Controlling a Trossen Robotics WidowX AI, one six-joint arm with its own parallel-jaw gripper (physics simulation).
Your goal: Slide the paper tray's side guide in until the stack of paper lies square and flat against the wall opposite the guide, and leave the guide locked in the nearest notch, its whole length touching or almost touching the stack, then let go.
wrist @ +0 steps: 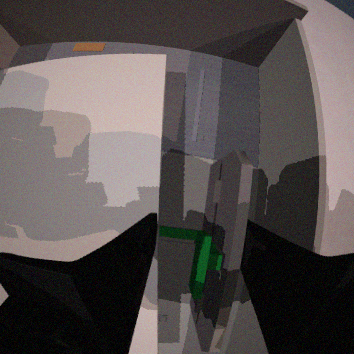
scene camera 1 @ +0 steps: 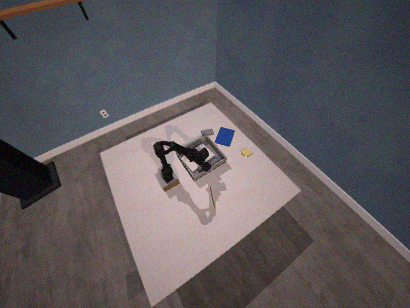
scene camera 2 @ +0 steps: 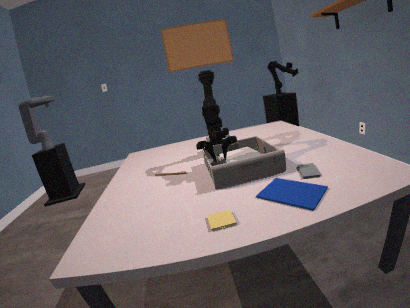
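Seen in the pictures: gripper, fingertip midpoint: [wrist: 192,219] [scene camera 1: 205,164] [scene camera 2: 220,160]; arm's base, link origin: [scene camera 1: 168,178].
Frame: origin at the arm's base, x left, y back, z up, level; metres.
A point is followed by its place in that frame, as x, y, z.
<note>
The grey paper tray [scene camera 1: 212,173] {-0.153, -0.311, -0.068} [scene camera 2: 250,170] {-0.027, -0.500, -0.037} [wrist: 290,125] {-0.154, -0.373, -0.022} stands on the table. The white paper stack [scene camera 2: 242,154] {0.036, -0.288, -0.042} [wrist: 110,95] {-0.024, -0.399, -0.042} lies in it, at the left in the wrist view. The grey side guide [wrist: 233,210] {-0.101, -0.318, -0.007} stands upright near the tray's right wall in that view. A strip of tray floor shows between guide and paper edge. A green latch part [wrist: 202,260] {-0.084, -0.296, -0.002} is on the guide's paper side. My gripper [scene camera 2: 219,159] {-0.085, -0.310, -0.034} [wrist: 192,219] {-0.085, -0.310, -0.034} is open, low in the tray, its fingers on either side of the guide and latch. The notches and the paper's contact with the opposite wall are hidden.
A blue folder [scene camera 1: 225,136] {0.035, -0.683, -0.075} [scene camera 2: 292,193] {0.032, -0.695, -0.075}, a grey block [scene camera 1: 207,132] {0.191, -0.584, -0.073} [scene camera 2: 308,171] {0.183, -0.602, -0.073} and a yellow pad [scene camera 1: 246,152] {-0.229, -0.690, -0.073} [scene camera 2: 222,220] {-0.225, -0.701, -0.073} lie outside the tray. A thin brown stick [scene camera 1: 213,197] {-0.328, -0.174, -0.076} [scene camera 2: 171,174] {-0.314, -0.187, -0.081} lies on the table on the tray's other side.
</note>
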